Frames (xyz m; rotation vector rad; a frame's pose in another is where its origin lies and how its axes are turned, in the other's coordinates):
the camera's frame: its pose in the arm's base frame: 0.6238 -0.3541 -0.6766 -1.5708 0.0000 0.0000
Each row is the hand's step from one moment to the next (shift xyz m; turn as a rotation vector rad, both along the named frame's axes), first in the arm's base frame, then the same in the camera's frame.
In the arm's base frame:
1: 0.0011 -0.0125 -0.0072 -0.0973 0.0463 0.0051
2: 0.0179 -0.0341 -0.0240 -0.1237 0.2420 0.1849
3: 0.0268 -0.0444 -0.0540 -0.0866 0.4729 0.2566
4: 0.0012 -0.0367 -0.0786 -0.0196 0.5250 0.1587
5: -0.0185 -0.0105 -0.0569 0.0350 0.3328 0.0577
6: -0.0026 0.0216 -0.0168 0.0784 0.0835 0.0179
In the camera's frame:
1: 0.0011 0.0072 -0.0125 -0.0973 -0.0051 0.0463
2: 0.0179 0.0240 -0.0341 -0.1237 -0.1849 0.2420
3: 0.0268 0.0540 -0.0444 -0.0866 -0.2566 0.4729
4: 0.0012 0.0786 -0.0367 -0.0196 -0.1587 0.5250
5: -0.0185 0.0569 -0.0105 0.0350 -0.0577 0.3328
6: -0.0026 0.0168 0.0216 0.0784 -0.0179 0.0835

